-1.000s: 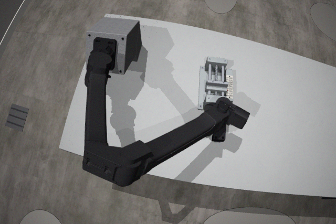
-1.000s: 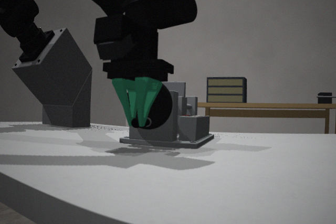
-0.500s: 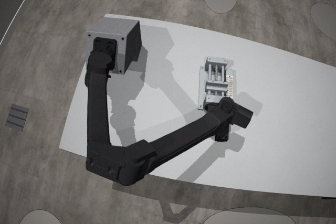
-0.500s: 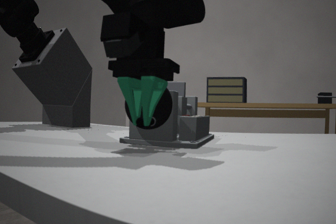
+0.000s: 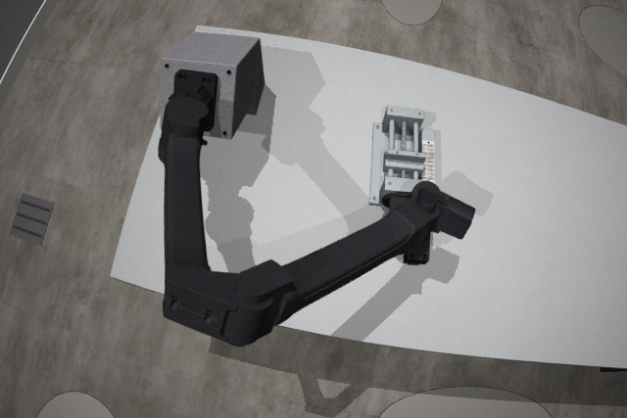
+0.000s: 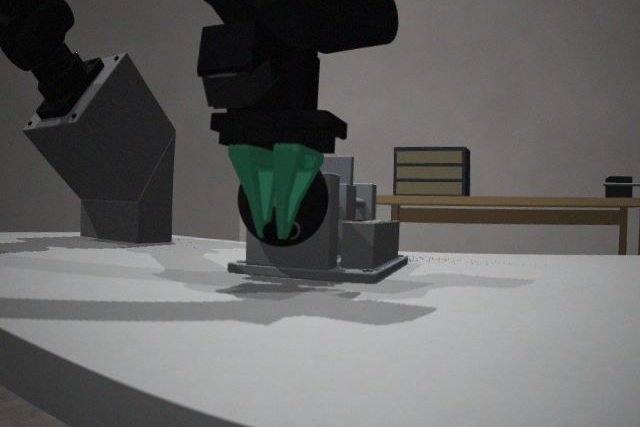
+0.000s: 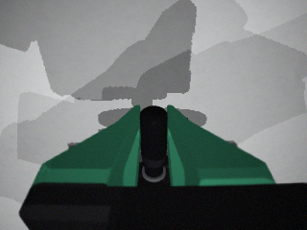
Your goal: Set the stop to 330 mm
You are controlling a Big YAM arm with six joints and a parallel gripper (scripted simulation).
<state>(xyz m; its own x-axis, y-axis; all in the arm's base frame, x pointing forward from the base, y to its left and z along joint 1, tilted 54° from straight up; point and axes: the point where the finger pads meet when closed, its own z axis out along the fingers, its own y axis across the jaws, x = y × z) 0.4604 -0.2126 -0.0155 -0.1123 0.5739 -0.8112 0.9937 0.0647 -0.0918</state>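
Now: the grey stop 140 mm to the left of my hand, 40 mm above it and 20 mm behind it. Also, from my hand: black handwheel 30 mm to the left, 10 mm behind; black crank handle 20 mm to the left.
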